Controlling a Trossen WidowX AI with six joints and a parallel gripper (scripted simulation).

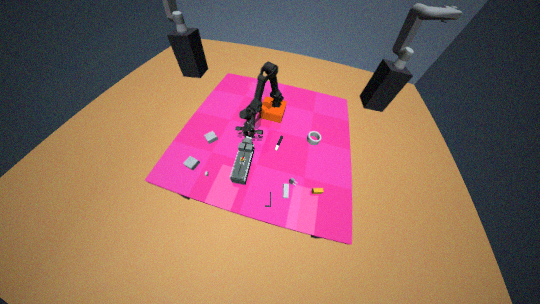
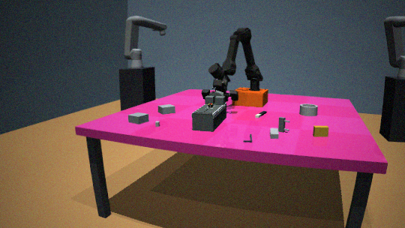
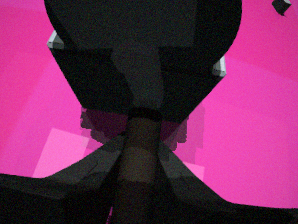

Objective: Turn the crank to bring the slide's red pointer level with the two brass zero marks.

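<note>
Right now my gripper tip is 2 cm below the dark crank handle and 2 cm past it. Also, from my gripper tip: small cube 27 cm ahead, 21 cm to the right, 3 cm below; then black-and-white stick 21 cm to the left, 5 cm behind, 3 cm below; then red pointer 15 cm ahead, 5 cm above, 1 cm to the left.
</note>
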